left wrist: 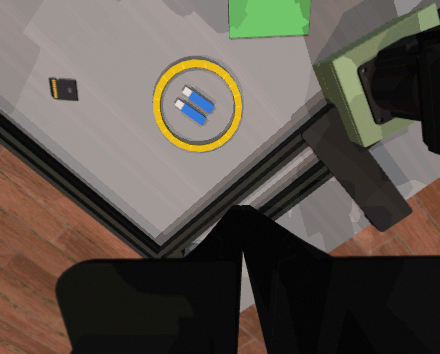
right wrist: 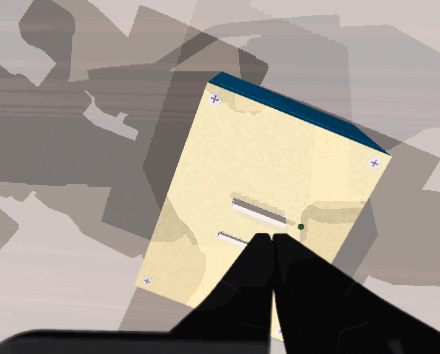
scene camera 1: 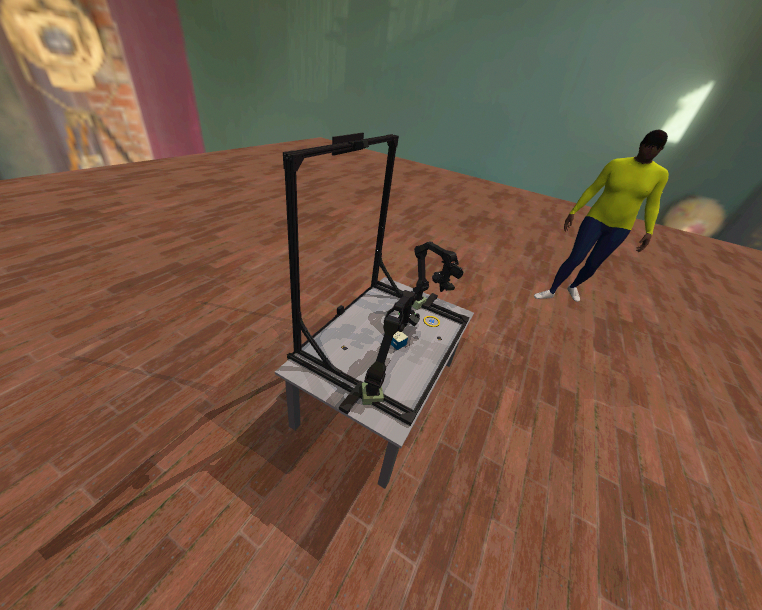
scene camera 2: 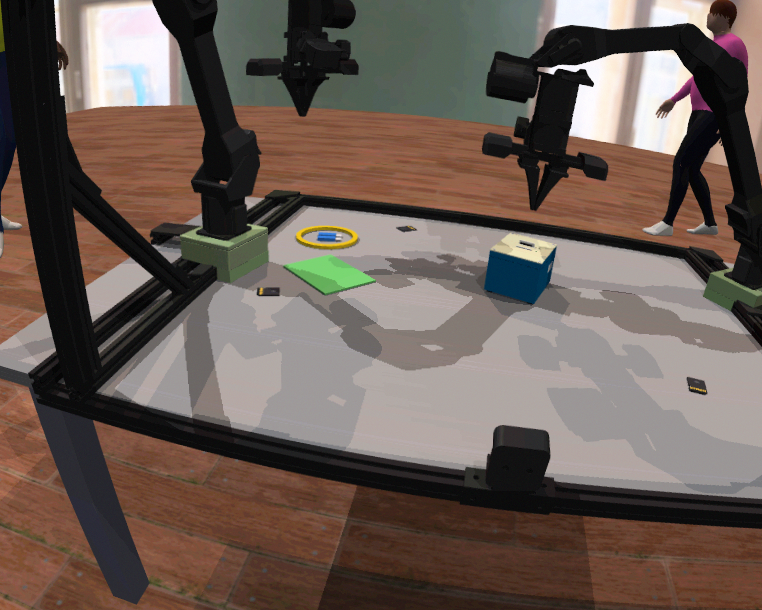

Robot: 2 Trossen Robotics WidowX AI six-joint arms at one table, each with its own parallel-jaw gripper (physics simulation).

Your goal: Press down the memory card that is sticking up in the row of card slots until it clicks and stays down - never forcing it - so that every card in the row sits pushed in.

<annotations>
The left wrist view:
my left gripper
yellow ring: on the table
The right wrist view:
my right gripper
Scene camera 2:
my left gripper
my right gripper
</annotations>
